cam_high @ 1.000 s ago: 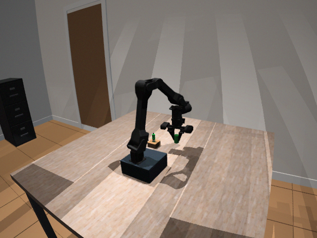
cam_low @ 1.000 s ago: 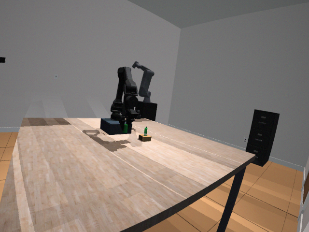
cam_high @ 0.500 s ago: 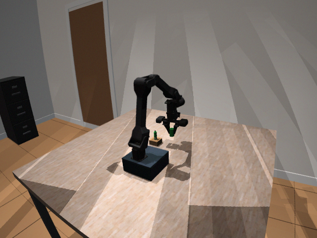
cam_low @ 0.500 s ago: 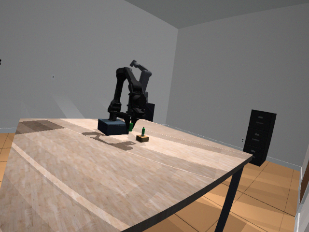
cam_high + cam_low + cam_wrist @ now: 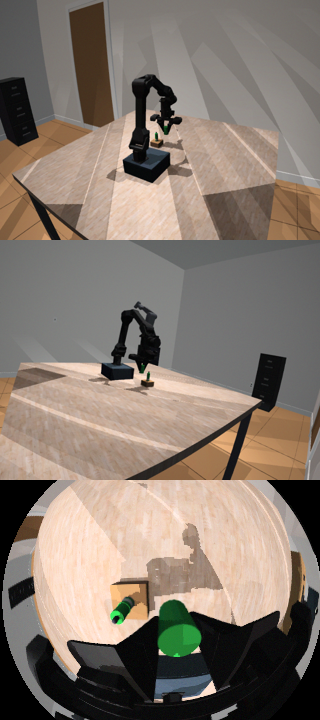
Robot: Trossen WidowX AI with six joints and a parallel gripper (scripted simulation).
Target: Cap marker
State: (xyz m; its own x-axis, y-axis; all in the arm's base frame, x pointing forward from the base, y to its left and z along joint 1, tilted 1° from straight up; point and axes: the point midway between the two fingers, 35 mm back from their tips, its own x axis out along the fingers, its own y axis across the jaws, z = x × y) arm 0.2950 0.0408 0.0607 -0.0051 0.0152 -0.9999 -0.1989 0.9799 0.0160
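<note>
Right now the holder block is 9 cm below my gripper tip, 6 cm to the left of it and 2 cm behind it. The rest, counted from my gripper tip: green cap: 1 cm above.
</note>
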